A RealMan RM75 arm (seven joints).
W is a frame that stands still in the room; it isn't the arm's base.
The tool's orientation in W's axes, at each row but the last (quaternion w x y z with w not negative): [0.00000, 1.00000, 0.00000, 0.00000]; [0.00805, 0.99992, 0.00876, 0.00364]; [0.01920, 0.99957, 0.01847, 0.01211]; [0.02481, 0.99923, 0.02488, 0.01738]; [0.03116, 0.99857, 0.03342, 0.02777]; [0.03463, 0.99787, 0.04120, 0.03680]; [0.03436, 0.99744, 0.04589, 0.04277]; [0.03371, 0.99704, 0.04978, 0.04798]
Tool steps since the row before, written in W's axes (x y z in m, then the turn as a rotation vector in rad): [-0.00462, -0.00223, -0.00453, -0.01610, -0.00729, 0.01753]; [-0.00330, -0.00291, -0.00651, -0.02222, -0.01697, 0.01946]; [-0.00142, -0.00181, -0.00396, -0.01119, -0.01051, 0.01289]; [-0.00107, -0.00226, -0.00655, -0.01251, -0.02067, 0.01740]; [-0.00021, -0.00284, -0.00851, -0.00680, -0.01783, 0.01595]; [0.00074, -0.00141, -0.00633, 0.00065, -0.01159, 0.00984]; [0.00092, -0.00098, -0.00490, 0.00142, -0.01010, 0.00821]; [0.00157, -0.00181, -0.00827, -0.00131, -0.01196, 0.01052]
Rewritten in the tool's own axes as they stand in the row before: [-0.00462, 0.00223, 0.00453, -0.01610, 0.00729, -0.01753]; [-0.00340, 0.00275, 0.00653, -0.02238, 0.01689, -0.01935]; [-0.00158, 0.00160, 0.00399, -0.01127, 0.01059, -0.01276]; [-0.00140, 0.00187, 0.00661, -0.01295, 0.02089, -0.01681]; [-0.00086, 0.00227, 0.00864, -0.00714, 0.01834, -0.01521]; [0.00017, 0.00100, 0.00645, 0.00036, 0.01228, -0.00897]; [0.00042, 0.00070, 0.00502, 0.00113, 0.01075, -0.00738]; [0.00061, 0.00135, 0.00848, -0.00155, 0.01251, -0.00983]
